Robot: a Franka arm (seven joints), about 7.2 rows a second.
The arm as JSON. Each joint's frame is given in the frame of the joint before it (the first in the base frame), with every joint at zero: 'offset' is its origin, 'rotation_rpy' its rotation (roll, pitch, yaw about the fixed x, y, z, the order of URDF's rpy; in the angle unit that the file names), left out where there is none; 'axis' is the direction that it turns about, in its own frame. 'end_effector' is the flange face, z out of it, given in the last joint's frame.
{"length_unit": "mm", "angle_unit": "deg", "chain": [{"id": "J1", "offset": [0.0, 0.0, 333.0], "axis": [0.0, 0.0, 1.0]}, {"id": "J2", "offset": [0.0, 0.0, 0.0], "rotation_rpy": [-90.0, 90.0, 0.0], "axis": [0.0, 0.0, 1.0]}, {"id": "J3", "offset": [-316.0, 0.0, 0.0], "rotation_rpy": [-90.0, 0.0, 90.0], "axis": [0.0, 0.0, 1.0]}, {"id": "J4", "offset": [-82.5, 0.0, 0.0], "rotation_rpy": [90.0, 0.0, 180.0], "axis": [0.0, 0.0, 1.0]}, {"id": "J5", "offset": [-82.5, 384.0, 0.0], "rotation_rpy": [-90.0, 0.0, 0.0], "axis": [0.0, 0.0, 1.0]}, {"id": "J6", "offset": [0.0, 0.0, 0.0], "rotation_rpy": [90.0, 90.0, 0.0], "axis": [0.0, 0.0, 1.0]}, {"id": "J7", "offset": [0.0, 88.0, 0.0], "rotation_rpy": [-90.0, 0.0, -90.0], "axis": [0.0, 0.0, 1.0]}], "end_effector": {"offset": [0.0, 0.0, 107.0], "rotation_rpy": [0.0, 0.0, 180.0]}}
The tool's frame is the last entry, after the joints.
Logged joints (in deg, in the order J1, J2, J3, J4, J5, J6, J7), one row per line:
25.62 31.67 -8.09 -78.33 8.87 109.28 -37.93
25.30 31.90 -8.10 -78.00 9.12 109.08 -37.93
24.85 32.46 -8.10 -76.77 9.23 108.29 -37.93
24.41 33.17 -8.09 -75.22 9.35 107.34 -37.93
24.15 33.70 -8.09 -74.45 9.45 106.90 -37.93
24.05 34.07 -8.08 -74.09 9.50 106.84 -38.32
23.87 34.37 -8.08 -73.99 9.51 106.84 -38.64
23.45 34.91 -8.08 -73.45 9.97 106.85 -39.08
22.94 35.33 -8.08 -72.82 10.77 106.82 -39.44
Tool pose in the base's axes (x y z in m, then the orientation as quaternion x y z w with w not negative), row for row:
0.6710 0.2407 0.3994 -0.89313 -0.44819 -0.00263 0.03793
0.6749 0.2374 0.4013 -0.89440 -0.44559 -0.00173 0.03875
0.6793 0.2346 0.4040 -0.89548 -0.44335 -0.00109 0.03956
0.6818 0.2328 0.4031 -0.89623 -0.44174 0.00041 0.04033
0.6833 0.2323 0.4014 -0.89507 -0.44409 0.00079 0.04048
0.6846 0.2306 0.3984 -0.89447 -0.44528 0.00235 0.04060
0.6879 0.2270 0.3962 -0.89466 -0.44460 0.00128 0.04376
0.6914 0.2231 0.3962 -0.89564 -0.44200 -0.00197 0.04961
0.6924 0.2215 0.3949 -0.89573 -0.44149 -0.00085 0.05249
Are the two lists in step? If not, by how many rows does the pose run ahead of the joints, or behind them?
The pose runs 1 row ahead of the joints: the pose in row i belongs to the joints in row i + 1.
